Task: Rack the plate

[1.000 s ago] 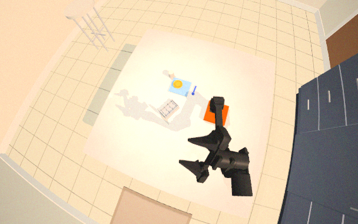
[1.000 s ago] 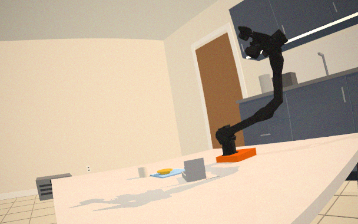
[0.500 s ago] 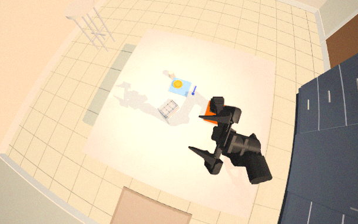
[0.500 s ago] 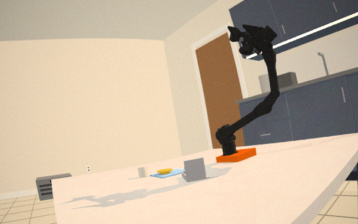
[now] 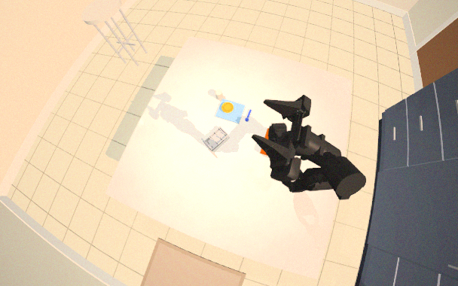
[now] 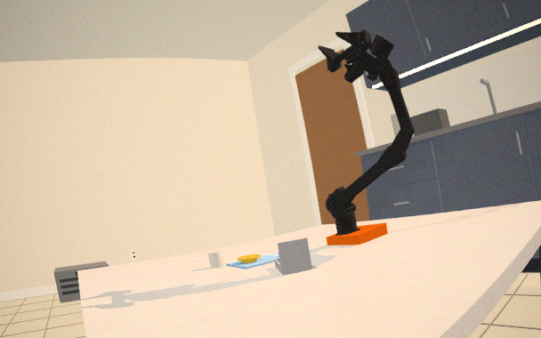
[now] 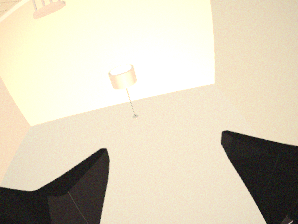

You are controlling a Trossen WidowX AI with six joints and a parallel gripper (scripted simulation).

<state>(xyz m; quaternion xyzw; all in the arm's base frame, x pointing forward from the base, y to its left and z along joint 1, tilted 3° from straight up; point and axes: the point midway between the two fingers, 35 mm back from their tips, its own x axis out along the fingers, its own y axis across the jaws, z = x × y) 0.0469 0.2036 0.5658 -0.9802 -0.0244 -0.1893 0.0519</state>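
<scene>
Now: gripper tip 590 mm above the yellow plate, 280 mm to the left of it and 220 mm short of it. Round my gripper tip: blue spoon (600 mm below, 280 mm to the right, 80 mm ahead); dish rack (580 mm below, 200 mm ahead, 70 mm to the right); light-blue board (610 mm below, 270 mm to the right, 200 mm ahead).
</scene>
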